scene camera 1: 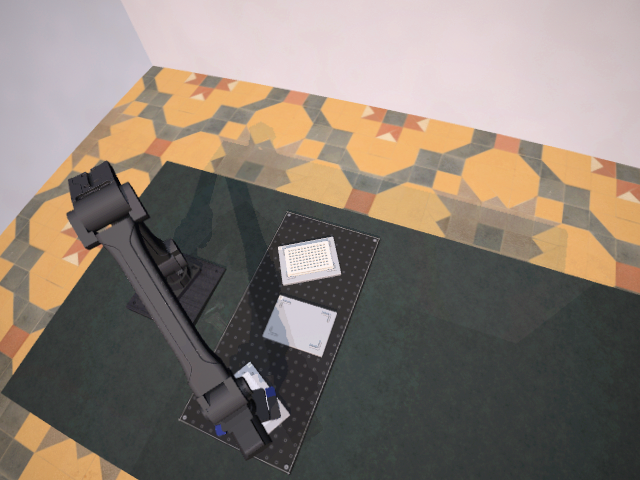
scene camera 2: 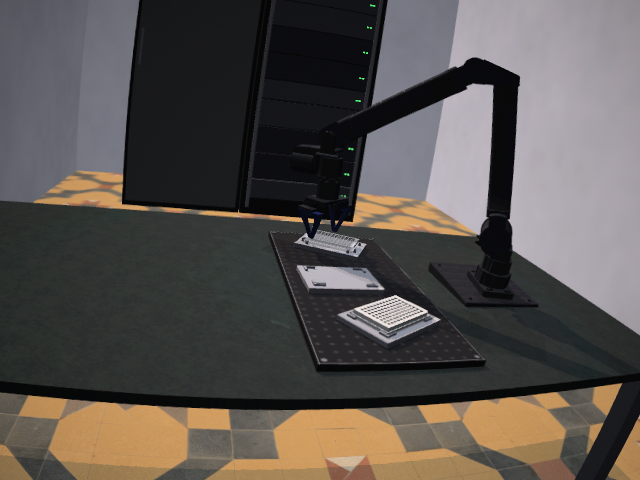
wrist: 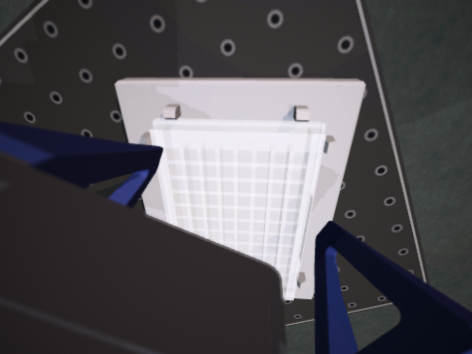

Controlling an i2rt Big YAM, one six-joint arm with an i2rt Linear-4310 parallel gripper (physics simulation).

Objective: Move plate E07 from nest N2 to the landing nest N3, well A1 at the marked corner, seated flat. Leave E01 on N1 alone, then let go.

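The clear gridded plate, taken as E07 with no label readable, (scene camera 2: 336,240) (wrist: 240,165) sits on a pale nest (scene camera 1: 283,414) (scene camera 2: 357,252) (wrist: 240,94) at one end of the dark board. My gripper (scene camera 1: 245,410) (scene camera 2: 323,233) (wrist: 244,195) is open and empty, low over this plate. In the wrist view its blue fingers stand on either side of the plate; whether they touch it is unclear. The bare nest with corner brackets (scene camera 1: 305,328) (scene camera 2: 336,279) lies in the middle. The cream plate, taken as E01, (scene camera 1: 309,259) (scene camera 2: 392,311) sits on its nest (scene camera 1: 337,267) (scene camera 2: 361,326) at the other end.
The perforated board (scene camera 1: 356,253) (scene camera 2: 330,335) (wrist: 190,40) carries all three nests on the dark green table (scene camera 1: 439,387) (scene camera 2: 155,310). The arm's base plate (scene camera 1: 209,284) (scene camera 2: 449,281) stands beside the board. A dark equipment rack stands behind the table.
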